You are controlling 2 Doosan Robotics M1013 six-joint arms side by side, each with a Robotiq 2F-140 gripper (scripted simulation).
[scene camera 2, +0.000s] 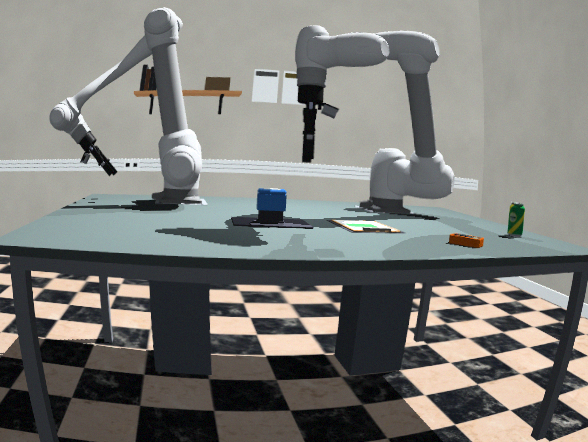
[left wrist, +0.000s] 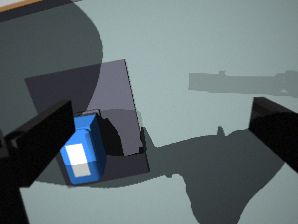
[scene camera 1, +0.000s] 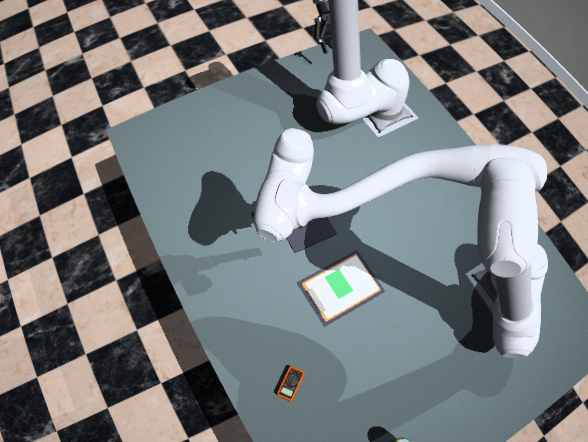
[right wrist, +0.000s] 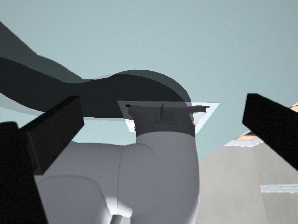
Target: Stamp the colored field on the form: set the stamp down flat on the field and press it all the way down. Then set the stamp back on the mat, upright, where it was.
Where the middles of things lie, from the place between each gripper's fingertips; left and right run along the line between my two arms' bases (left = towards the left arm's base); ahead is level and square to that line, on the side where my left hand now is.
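Scene:
My left hand (scene camera 2: 307,160): 8 cm to the left of the blue stamp (scene camera 2: 271,202), 12 cm past, 15 cm above. Dark mat (scene camera 1: 320,229): 8 cm to the right of my left hand, 12 cm behind, 20 cm below.
My right hand: 51 cm short of the blue stamp, 64 cm to the right, 7 cm above. Dark mat: 51 cm ahead of my right hand, 64 cm to the left, 12 cm below. Blue stamp, by its middle: nearer to my left hand than to my right hand.

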